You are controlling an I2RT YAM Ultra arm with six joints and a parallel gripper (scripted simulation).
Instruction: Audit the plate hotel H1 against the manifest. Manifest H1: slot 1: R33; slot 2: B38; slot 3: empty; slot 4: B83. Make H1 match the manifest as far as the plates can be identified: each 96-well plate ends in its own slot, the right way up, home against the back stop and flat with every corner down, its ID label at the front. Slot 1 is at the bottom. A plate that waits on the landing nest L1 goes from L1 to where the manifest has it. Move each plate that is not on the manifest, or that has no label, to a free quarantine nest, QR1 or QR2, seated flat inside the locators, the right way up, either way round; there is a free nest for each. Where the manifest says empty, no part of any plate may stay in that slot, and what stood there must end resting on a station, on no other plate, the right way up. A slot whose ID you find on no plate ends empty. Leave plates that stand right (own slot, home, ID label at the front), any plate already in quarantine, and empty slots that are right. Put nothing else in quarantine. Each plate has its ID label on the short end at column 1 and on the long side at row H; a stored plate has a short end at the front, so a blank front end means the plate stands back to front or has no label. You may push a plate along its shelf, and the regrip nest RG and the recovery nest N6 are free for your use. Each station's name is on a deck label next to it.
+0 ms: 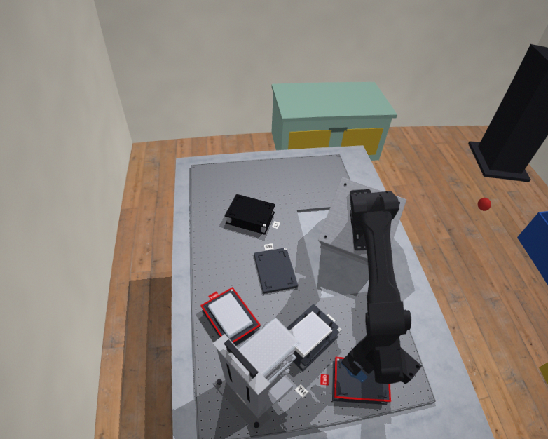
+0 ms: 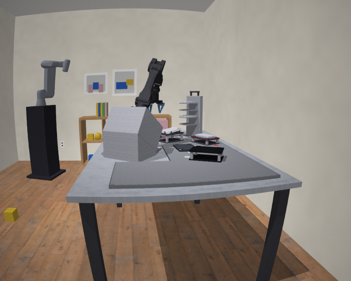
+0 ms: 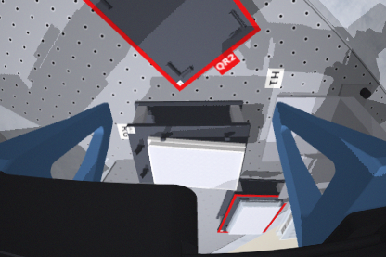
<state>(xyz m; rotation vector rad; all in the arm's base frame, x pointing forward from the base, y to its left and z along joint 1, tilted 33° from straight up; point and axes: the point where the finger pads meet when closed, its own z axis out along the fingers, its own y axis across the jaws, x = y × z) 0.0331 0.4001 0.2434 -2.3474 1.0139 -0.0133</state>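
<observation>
My gripper is now 13 cm short of the white 96-well plate, 12 cm to the left of it and 12 cm above it. Also, from my hand: H1 deck label: 19 cm below, 14 cm ahead, 4 cm to the left; then regrip nest RG: 14 cm below, 12 cm to the right, 12 cm ahead; then quarantine nest QR2: 16 cm below, 4 cm behind.
</observation>
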